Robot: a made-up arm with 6 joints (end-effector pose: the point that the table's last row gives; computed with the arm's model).
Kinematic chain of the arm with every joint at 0, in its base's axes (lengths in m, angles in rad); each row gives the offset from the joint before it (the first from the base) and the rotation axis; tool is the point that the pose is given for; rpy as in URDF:
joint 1: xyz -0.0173 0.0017 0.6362 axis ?
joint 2: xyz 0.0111 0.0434 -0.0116 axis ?
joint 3: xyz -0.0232 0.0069 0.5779 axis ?
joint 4: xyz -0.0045 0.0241 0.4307 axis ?
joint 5: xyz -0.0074 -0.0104 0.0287 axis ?
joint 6: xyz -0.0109 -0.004 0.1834 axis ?
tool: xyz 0.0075 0.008 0.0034 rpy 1.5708 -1.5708 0
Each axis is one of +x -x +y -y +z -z.
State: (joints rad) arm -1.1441 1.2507 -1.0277 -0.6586 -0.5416 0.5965
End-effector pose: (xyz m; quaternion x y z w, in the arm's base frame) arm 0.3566 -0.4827 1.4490 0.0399 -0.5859 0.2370 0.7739
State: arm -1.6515 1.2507 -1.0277 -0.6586 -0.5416 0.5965
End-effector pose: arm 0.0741 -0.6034 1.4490 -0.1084 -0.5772 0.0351 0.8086
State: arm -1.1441 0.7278 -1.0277 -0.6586 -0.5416 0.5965
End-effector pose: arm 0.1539 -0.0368 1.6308 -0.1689 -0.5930 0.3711 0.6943
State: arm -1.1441 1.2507 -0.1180 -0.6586 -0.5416 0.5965
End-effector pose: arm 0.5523 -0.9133 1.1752 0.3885 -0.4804 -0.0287 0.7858
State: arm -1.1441 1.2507 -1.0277 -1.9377 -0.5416 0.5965
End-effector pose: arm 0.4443 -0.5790 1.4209 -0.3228 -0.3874 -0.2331 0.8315
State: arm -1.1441 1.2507 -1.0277 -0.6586 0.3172 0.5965
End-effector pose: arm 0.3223 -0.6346 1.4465 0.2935 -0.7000 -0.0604 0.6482
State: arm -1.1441 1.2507 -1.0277 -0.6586 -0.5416 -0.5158
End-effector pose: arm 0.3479 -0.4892 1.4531 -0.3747 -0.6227 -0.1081 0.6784
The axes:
joint 1: +z
joint 2: +y
joint 3: +y
joint 4: +z
joint 5: +y
joint 6: +z

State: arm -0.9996 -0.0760 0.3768 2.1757 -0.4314 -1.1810
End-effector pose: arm 0.0957 -0.1483 1.7820 0.6179 -0.6481 0.3009 0.3281
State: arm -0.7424 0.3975 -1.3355 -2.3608 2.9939 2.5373
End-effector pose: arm -0.0064 0.0692 1.2938 0.1939 0.3044 -0.4139 0.8357
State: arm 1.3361 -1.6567 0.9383 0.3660 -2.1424 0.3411
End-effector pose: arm -0.2414 -0.8807 0.7167 0.0229 0.5815 -0.2068 0.7864
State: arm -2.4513 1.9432 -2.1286 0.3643 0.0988 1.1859
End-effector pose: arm -0.3064 -0.3261 1.0704 0.2312 -0.6322 0.2308 0.7025
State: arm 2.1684 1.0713 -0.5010 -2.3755 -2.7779 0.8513
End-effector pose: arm -0.5056 0.5052 1.1373 0.6327 0.0221 -0.7213 0.2811
